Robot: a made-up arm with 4 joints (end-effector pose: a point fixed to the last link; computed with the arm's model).
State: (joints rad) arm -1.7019 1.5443 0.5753 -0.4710
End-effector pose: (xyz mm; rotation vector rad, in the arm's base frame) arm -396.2 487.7 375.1 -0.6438 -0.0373 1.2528
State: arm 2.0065 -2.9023 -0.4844 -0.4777
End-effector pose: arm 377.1 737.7 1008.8 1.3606 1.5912 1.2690
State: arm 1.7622 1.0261 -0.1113 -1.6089
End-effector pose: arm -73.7 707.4 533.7 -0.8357 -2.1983 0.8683
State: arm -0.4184 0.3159 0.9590 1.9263
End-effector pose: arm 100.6 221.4 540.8 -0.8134 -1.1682 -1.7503
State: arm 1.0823 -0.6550 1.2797 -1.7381
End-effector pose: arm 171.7 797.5 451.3 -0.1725 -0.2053 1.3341
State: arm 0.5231 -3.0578 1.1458 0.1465
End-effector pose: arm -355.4 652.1 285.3 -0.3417 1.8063 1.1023
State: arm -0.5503 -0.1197 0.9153 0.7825
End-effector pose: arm 231.4 324.1 90.7 -1.1404 -0.1949 -0.4268
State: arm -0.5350 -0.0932 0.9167 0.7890
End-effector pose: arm 243.1 330.1 107.2 -1.1223 -0.2322 -0.4505
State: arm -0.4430 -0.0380 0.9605 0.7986
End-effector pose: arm 287.7 352.4 161.1 -1.0627 -0.3714 -0.5365
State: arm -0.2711 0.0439 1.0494 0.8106
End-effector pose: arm 350.3 380.3 264.6 -0.9599 -0.6055 -0.7002
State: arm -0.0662 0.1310 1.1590 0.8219
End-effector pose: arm 394.2 393.4 395.4 -0.8397 -0.8588 -0.9138
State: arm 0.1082 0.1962 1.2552 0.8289
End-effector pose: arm 406.7 389.1 505.2 -0.7399 -1.0494 -1.1104
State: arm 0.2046 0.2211 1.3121 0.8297
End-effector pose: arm 407.2 382.1 559.7 -0.6913 -1.1389 -1.2194
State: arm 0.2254 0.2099 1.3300 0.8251
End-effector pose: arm 411.6 381.6 564.2 -0.6925 -1.1465 -1.2317
